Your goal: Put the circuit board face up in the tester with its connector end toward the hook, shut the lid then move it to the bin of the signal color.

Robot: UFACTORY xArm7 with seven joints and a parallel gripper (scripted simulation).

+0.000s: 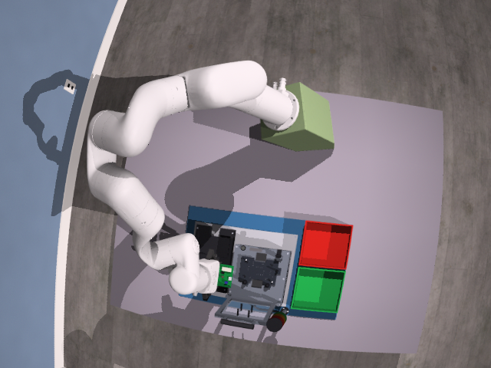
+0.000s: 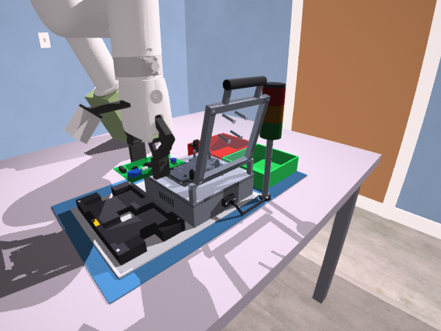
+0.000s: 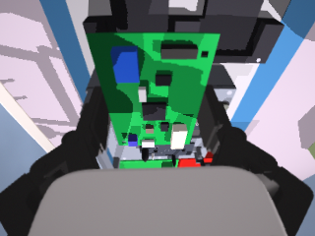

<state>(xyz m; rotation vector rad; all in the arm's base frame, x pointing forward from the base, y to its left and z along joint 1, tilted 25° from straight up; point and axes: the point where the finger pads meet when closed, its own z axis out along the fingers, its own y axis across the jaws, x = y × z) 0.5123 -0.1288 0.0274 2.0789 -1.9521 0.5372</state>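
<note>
My hand is 30 mm past the plate, 130 mm to the right of it and 60 mm above it. Also, from my hand: clear lid (90 mm ahead, 130 mm to the left, 60 mm above); then green bin (320 mm to the left, 110 mm below); then green circuit board (right at my hand).
</note>
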